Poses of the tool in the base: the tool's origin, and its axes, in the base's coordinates. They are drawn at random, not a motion.
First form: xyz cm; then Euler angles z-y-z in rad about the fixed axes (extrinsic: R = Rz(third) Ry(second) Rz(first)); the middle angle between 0 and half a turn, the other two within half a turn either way.
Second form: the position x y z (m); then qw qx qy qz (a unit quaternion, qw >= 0). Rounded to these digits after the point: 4 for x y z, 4 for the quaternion.
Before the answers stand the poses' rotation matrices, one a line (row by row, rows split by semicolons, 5 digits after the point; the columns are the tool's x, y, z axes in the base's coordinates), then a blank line. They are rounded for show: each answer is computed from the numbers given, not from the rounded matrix.
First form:
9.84, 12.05, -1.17, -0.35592, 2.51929, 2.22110
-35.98, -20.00, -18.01, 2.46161, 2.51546, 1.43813
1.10, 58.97, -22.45, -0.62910, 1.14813, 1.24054
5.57, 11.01, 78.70, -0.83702, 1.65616, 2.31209
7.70, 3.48, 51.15, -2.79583, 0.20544, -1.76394
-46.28, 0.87, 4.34, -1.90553, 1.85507, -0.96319
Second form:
0.73844 -0.57460 -0.35291; -0.39521 -0.79283 0.46394; -0.54637 -0.20312 -0.81254
-0.53991 0.83815 0.07752; 0.70771 0.40217 0.58087; 0.45568 0.36847 -0.81030
0.66417 -0.68659 0.29575; 0.12293 0.49052 0.86271; -0.73740 -0.53664 0.41019
0.58633 -0.45120 -0.67278; 0.45936 -0.49890 0.73491; -0.66724 -0.73995 -0.08526
-0.15582 -0.98701 -0.03916; 0.96896 -0.14503 -0.20020; 0.19192 -0.06914 0.97897
-0.72285 -0.42095 0.54799; -0.61486 0.02993 -0.78807; 0.31533 -0.90659 -0.28046

0.0984, 0.1205, -0.0117, 0.1824, -0.9143, 0.2652, 0.2459
-0.3598, -0.2000, -0.1801, 0.1140, -0.4659, -0.8295, -0.2861
0.0110, 0.5897, -0.2245, 0.8008, -0.4369, 0.3226, 0.2527
0.0557, 0.1101, 0.7870, 0.5005, -0.7366, -0.0028, 0.4548
0.0770, 0.0348, 0.5115, 0.6477, 0.0506, -0.0892, 0.7550
-0.4628, 0.0087, 0.0434, 0.0816, -0.3632, 0.7130, -0.5942

